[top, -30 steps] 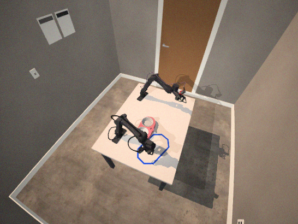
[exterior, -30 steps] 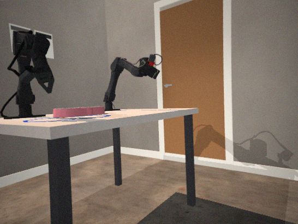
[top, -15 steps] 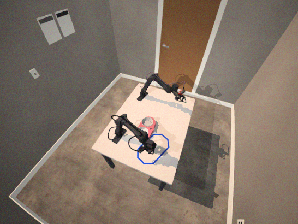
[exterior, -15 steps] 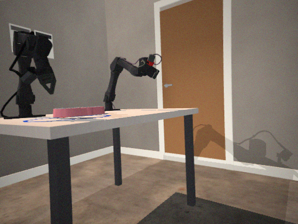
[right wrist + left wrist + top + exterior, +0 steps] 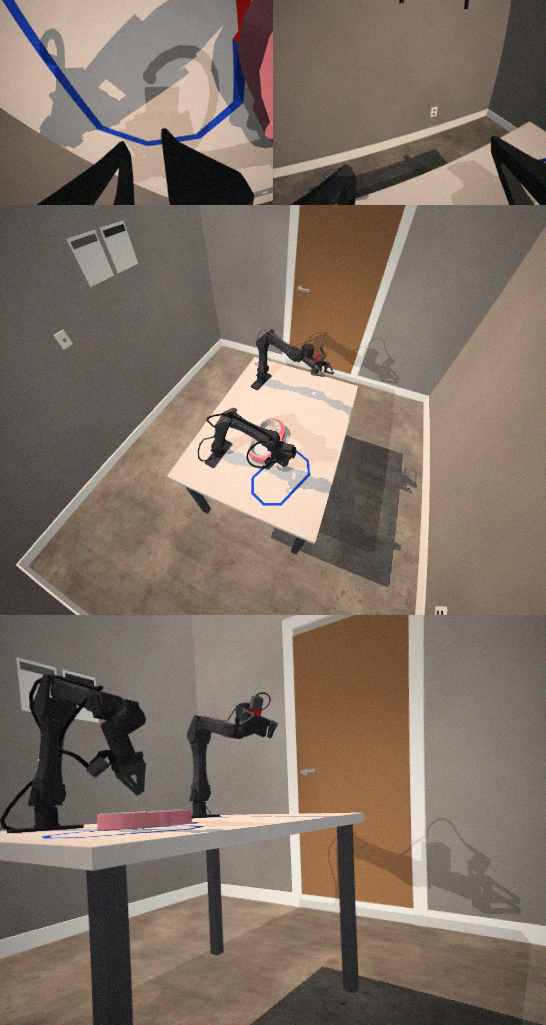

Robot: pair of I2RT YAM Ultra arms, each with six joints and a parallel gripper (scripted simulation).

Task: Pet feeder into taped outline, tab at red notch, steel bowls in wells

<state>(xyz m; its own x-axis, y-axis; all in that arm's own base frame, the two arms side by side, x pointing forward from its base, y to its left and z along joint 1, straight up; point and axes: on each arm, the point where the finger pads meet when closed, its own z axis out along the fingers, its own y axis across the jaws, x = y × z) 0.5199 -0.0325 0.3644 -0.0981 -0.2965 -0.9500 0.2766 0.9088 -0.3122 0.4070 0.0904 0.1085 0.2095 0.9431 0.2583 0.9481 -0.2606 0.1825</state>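
My right gripper is now 16 cm to the right of the pet feeder, 16 cm past it and 9 cm above it. Also, from my right hand: blue taped outline 11 cm below, 3 cm to the right, 1 cm behind.
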